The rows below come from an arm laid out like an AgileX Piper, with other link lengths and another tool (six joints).
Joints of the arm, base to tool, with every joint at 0 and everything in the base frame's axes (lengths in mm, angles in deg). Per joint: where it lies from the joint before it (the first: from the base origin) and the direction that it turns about. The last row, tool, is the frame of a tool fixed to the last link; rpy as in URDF.
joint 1: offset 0 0 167.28 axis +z
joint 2: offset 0 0 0 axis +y
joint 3: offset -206.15 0 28.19 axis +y
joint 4: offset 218.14 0 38.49 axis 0.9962 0 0.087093
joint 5: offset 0 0 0 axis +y
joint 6: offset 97 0 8.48 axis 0.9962 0 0.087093
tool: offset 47.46 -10 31.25 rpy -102.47 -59.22 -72.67
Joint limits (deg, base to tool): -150..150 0..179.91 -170..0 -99.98..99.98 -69.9..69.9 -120..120
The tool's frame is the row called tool.
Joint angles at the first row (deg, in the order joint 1, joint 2, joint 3, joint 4, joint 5, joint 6):
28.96 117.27 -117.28 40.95 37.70 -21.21
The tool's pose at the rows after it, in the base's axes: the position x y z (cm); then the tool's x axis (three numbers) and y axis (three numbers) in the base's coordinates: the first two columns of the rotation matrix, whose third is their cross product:
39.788, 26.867, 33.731, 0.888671, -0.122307, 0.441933, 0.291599, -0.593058, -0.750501
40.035, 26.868, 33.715, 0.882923, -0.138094, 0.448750, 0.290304, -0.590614, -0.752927
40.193, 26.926, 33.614, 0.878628, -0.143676, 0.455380, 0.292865, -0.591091, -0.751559
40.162, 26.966, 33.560, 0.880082, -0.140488, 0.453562, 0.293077, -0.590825, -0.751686
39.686, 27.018, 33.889, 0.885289, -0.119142, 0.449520, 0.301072, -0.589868, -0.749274
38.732, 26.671, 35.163, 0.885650, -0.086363, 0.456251, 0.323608, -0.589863, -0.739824
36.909, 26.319, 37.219, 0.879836, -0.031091, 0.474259, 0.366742, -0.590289, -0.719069
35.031, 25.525, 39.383, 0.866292, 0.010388, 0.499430, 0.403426, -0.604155, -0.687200
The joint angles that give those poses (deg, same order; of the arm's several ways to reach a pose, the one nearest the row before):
28.96 117.63 -117.28 41.17 36.27 -21.07
29.06 117.95 -117.28 41.28 34.92 -21.07
29.17 118.28 -117.28 41.39 34.08 -21.42
29.17 118.32 -117.28 41.52 34.26 -21.53
29.17 117.55 -117.27 41.52 35.99 -21.66
28.81 115.24 -117.27 41.04 39.20 -21.80
28.81 111.44 -117.28 39.84 43.89 -21.89
28.81 107.13 -117.28 37.03 48.23 -20.89

